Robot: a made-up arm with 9 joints.
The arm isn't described. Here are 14 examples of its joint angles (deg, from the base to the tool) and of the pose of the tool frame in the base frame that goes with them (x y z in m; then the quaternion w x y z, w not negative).
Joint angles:
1: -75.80 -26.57 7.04 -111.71 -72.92 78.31 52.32 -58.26 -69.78
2: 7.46 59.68 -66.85 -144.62 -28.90 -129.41 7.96 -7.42 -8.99
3: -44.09 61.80 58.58 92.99 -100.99 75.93 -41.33 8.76 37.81
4: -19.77 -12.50 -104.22 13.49 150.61 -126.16 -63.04 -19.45 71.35
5: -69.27 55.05 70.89 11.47 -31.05 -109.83 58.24 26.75 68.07
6: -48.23 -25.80 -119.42 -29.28 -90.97 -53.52 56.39 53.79 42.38
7: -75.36 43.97 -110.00 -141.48 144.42 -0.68 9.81 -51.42 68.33
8: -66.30 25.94 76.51 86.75 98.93 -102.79 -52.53 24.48 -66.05
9: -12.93 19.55 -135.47 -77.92 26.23 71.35 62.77 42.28 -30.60
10: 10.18 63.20 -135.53 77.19 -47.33 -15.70 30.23 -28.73 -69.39
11: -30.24 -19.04 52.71 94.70 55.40 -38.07 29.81 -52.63 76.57
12: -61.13 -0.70 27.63 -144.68 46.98 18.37 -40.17 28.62 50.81
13: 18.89 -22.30 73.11 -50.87 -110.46 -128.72 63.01 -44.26 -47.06
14: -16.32 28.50 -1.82 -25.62 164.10 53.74 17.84 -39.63 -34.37
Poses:
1: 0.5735 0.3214 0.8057 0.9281 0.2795 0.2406 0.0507
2: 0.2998 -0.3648 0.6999 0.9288 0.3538 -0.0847 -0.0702
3: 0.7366 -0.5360 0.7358 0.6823 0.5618 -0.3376 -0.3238
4: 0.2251 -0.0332 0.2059 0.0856 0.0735 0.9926 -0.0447
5: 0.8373 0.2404 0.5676 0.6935 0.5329 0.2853 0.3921
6: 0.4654 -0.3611 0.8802 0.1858 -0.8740 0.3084 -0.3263
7: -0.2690 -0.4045 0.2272 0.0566 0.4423 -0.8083 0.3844
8: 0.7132 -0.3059 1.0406 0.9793 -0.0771 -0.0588 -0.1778
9: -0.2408 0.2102 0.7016 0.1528 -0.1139 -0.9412 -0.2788
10: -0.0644 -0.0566 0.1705 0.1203 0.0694 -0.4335 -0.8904
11: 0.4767 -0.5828 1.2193 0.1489 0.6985 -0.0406 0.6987
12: 0.3552 0.3395 1.1356 0.0991 0.7662 0.3326 0.5408
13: -0.1420 -0.2022 0.8038 0.6711 -0.0246 -0.5538 -0.4923
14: -0.0671 0.2615 -0.0092 0.3480 -0.3362 -0.5674 0.6663
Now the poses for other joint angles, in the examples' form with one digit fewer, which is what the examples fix.
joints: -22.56 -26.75 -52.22 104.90 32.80 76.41 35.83 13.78 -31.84
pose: 0.401 -0.747 0.631 0.082 -0.955 0.198 -0.207
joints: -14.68 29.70 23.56 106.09 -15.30 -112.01 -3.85 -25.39 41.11
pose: 0.653 -0.043 0.117 0.623 0.248 0.721 0.175
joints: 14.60 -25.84 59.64 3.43 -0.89 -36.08 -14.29 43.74 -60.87
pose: 0.147 -0.330 0.713 0.969 0.214 -0.121 0.023
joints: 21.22 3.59 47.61 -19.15 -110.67 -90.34 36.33 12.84 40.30
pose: -0.116 -0.677 0.173 0.521 0.510 -0.177 -0.661
